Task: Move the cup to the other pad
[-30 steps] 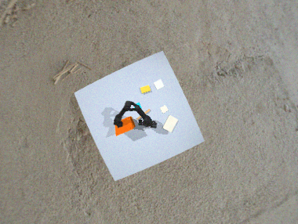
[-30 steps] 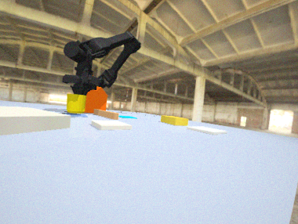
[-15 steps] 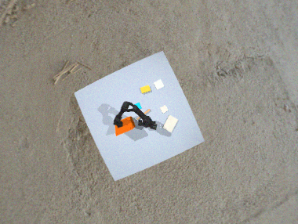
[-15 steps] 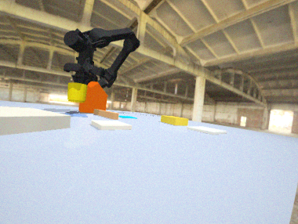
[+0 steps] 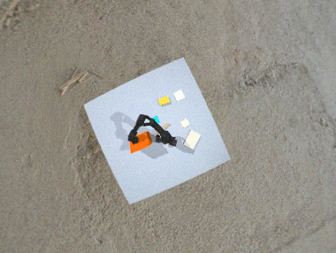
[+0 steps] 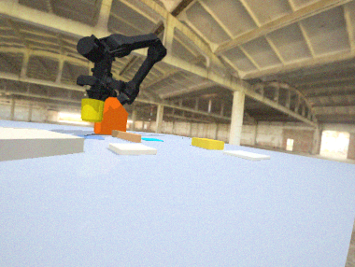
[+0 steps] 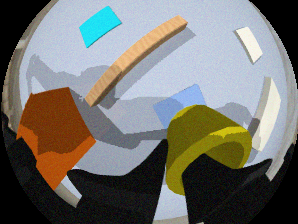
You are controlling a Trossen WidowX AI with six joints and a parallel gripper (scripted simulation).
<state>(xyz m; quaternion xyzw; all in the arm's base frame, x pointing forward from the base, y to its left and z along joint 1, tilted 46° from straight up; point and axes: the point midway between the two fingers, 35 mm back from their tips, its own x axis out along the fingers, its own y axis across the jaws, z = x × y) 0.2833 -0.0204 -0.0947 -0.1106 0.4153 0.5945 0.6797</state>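
Right now the cyan pad is 4 cm behind my gripper tip, 22 cm to the left of it and 9 cm below it. The rest, counted from my gripper tip: blue pad (3 cm ahead, 1 cm to the right, 9 cm below); yellow cup (2 cm ahead, 1 cm to the right); wooden bar (1 cm behind, 10 cm to the left, 8 cm below).
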